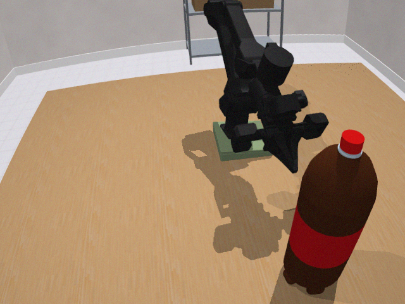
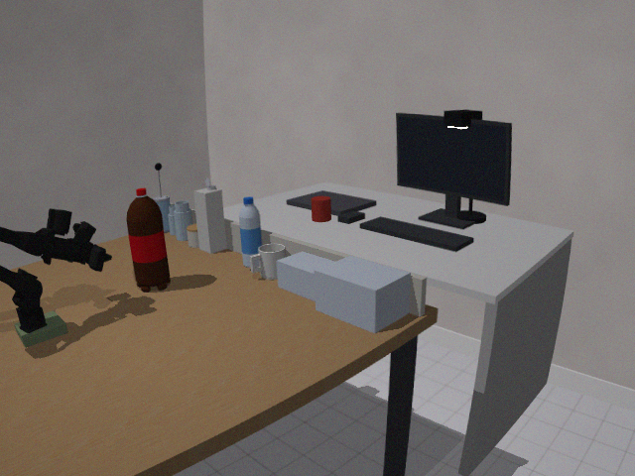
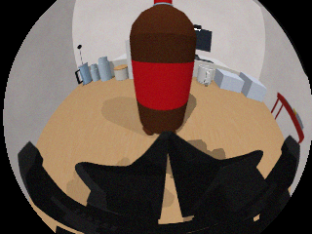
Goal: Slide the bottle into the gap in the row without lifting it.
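My gripper is now 16 cm short of the cola bottle, 2 cm to the left of it and 1 cm below it. Round my hand: water bottle 46 cm ahead, 17 cm to the right, 4 cm below; then jar 55 cm ahead, 25 cm to the left, 8 cm below; then grey box 33 cm ahead, 63 cm to the right, 9 cm below.
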